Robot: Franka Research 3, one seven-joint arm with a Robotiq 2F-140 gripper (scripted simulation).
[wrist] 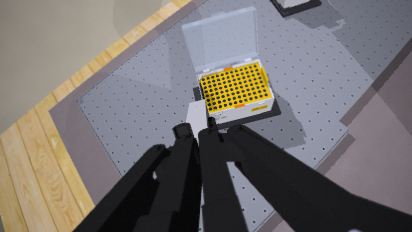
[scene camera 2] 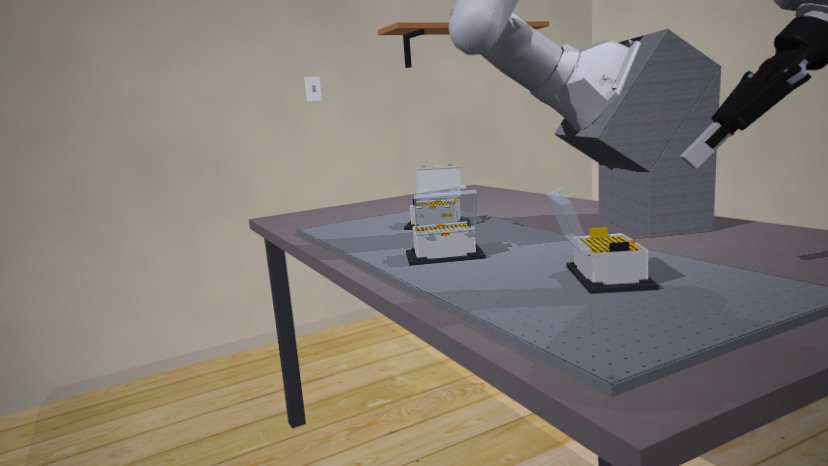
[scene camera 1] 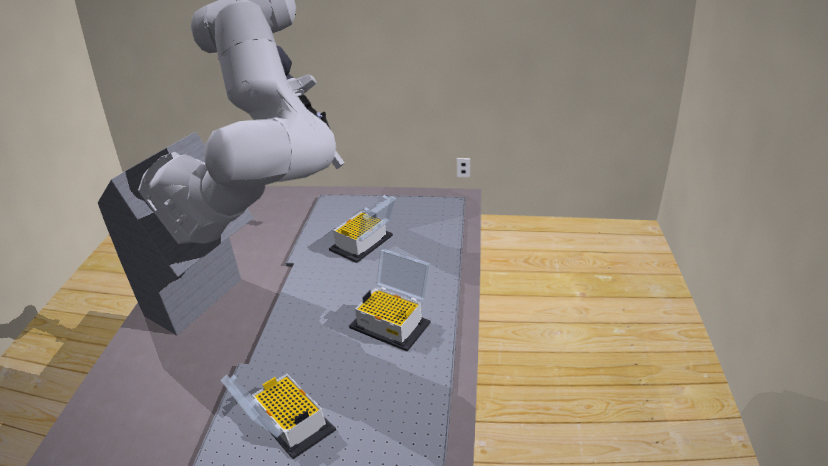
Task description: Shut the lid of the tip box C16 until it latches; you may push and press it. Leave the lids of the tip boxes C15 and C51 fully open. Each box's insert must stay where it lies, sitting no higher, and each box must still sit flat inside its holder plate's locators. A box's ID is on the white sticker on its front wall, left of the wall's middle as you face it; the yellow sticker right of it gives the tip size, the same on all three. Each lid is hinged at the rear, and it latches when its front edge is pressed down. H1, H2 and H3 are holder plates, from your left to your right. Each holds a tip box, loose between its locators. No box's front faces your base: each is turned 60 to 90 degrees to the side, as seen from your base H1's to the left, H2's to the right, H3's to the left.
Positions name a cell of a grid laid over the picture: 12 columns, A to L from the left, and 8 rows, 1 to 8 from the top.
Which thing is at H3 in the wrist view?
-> A yellow insert.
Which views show the tip box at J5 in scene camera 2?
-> The wrist view, scene camera 2 and scene camera 1: all of them.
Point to a tip box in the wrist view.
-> H4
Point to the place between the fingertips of my gripper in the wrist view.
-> F4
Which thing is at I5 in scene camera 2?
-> A yellow insert.
